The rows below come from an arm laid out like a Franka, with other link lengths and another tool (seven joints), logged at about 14 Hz.
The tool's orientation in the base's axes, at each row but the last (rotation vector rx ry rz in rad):
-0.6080, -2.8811, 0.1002
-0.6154, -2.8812, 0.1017
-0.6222, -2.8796, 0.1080
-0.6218, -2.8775, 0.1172
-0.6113, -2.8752, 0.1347
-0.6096, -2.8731, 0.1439
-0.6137, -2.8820, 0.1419
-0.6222, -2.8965, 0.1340
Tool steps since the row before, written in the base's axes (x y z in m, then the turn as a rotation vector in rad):
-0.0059, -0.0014, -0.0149, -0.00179, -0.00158, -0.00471
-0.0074, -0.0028, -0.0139, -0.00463, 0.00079, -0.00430
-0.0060, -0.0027, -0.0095, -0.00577, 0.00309, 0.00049
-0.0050, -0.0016, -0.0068, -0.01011, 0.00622, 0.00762
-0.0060, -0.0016, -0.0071, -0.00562, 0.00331, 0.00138
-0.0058, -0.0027, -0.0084, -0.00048, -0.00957, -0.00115
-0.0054, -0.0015, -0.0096, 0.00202, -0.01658, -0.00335
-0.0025, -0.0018, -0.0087, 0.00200, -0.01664, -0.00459
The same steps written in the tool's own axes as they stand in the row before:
0.0021, -0.0020, 0.0158, 0.00013, -0.00165, 0.00502
0.0031, -0.0040, 0.0152, 0.00372, -0.00066, 0.00513
0.0026, -0.0038, 0.0106, 0.00652, 0.00044, 0.00060
0.0026, -0.0027, 0.0077, 0.01293, 0.00070, -0.00559
0.0035, -0.0029, 0.0083, 0.00663, 0.00063, -0.00031
0.0026, -0.0036, 0.0096, -0.00370, -0.00874, 0.00173
0.0026, -0.0022, 0.0106, -0.00920, -0.01384, 0.00374
0.0002, -0.0016, 0.0091, -0.00939, -0.01375, 0.00497

